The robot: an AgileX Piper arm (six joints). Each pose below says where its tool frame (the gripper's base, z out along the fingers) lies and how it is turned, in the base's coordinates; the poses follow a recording.
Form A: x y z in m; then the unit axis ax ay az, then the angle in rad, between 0 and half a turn.
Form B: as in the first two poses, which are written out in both.
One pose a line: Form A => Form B
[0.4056 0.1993 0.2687 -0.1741 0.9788 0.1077 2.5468] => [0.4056 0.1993 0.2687 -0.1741 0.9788 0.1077 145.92]
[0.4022 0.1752 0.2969 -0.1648 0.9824 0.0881 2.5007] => [0.4022 0.1752 0.2969 -0.1648 0.9824 0.0881 143.28]
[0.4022 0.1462 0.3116 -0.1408 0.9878 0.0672 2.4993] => [0.4022 0.1462 0.3116 -0.1408 0.9878 0.0672 143.20]
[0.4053 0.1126 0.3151 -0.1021 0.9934 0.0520 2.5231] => [0.4053 0.1126 0.3151 -0.1021 0.9934 0.0520 144.56]
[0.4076 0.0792 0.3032 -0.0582 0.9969 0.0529 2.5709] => [0.4076 0.0792 0.3032 -0.0582 0.9969 0.0529 147.30]
